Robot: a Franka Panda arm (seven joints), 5 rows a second.
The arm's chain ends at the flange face. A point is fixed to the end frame.
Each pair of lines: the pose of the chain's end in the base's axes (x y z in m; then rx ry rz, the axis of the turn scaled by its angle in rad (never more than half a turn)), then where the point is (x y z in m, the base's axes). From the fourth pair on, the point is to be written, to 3 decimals.
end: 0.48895 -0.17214 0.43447 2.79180 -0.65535 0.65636
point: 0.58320 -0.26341 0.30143
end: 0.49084 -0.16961 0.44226 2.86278 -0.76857 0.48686
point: 0.56629 -0.25151 0.29222
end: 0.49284 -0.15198 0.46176 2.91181 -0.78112 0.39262
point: 0.56001 -0.22567 0.30374
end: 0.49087 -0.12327 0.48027 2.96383 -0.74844 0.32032
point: 0.553 -0.188 0.317
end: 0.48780 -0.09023 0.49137 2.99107 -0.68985 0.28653
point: 0.549 -0.151 0.326
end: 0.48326 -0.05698 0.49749 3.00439 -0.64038 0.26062
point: 0.544 -0.115 0.331
